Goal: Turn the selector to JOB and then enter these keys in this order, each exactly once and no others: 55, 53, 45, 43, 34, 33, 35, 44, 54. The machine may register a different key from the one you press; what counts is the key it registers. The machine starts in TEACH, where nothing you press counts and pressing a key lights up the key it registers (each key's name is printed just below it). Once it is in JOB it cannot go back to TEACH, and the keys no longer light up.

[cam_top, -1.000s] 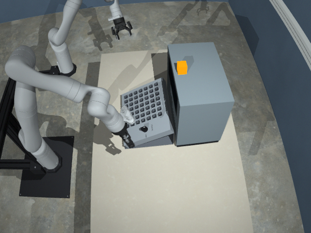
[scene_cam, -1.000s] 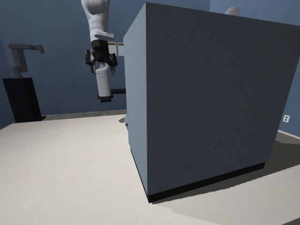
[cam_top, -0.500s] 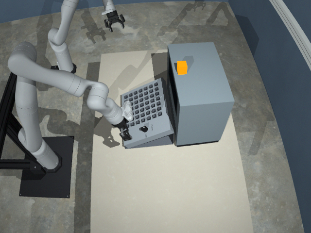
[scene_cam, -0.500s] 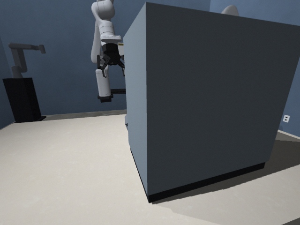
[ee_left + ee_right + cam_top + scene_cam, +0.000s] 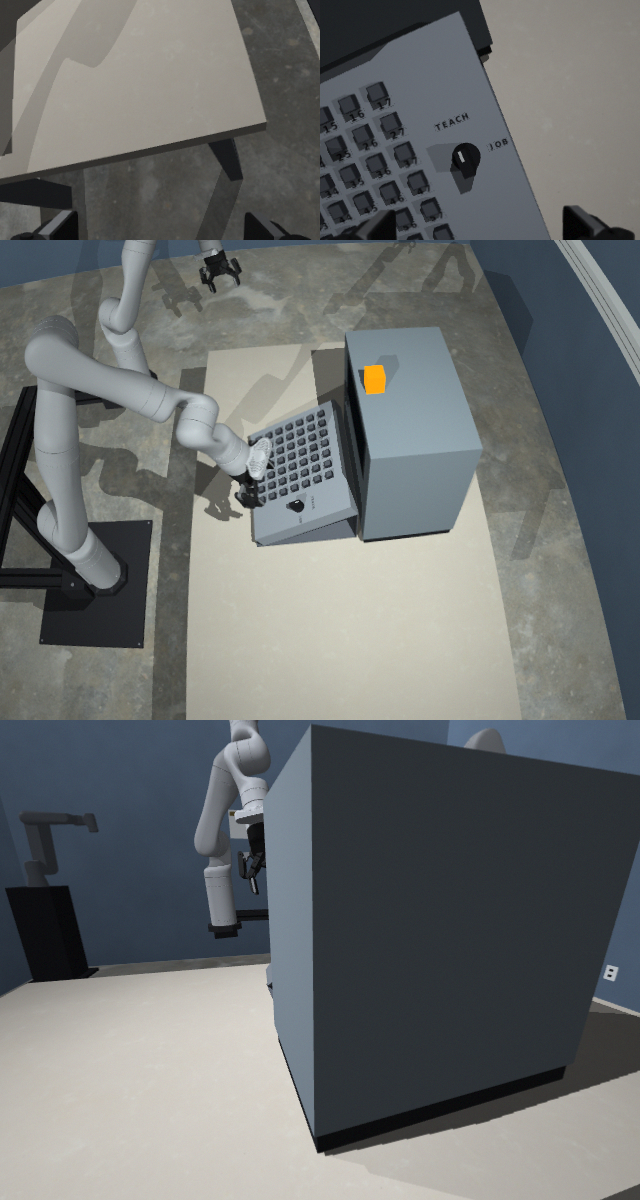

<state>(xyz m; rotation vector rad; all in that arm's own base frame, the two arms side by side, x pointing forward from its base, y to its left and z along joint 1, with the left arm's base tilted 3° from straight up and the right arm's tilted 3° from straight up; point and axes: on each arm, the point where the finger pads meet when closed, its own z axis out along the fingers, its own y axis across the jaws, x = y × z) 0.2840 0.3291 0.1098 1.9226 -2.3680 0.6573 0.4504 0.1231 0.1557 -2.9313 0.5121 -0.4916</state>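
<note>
My right gripper is now 80 mm short of the sloped grey key panel, 140 mm to the right of it and 190 mm above it. The rest, counted from my right hand: black selector knob: 70 mm ahead, 30 mm to the left, 140 mm below.
</note>
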